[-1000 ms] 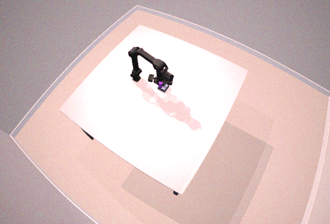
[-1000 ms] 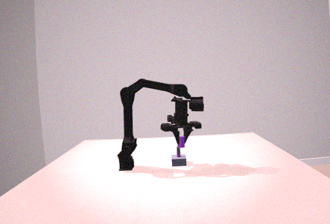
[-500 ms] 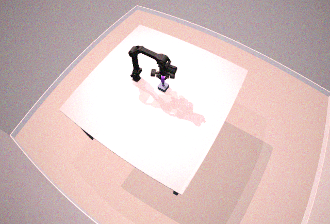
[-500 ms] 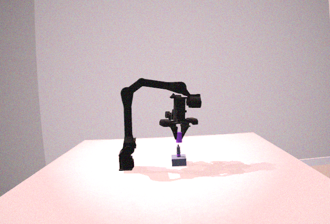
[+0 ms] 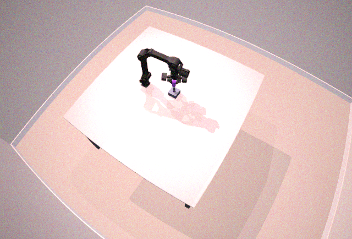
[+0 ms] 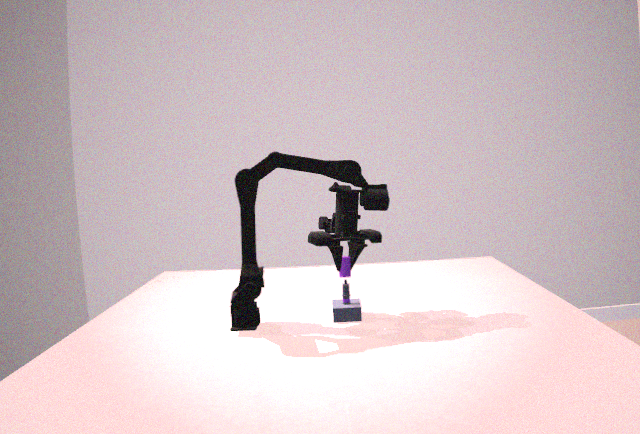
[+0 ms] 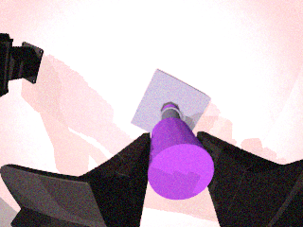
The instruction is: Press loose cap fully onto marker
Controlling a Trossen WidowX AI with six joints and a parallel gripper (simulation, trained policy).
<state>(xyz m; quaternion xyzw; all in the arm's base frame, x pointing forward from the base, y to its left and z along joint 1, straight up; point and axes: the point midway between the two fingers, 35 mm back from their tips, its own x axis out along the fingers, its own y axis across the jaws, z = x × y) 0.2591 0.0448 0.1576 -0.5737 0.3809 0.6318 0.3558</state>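
The grey holder block is 1 cm to the right of my gripper tip and 10 cm below it. Round my gripper tip: purple cap (1 cm above).
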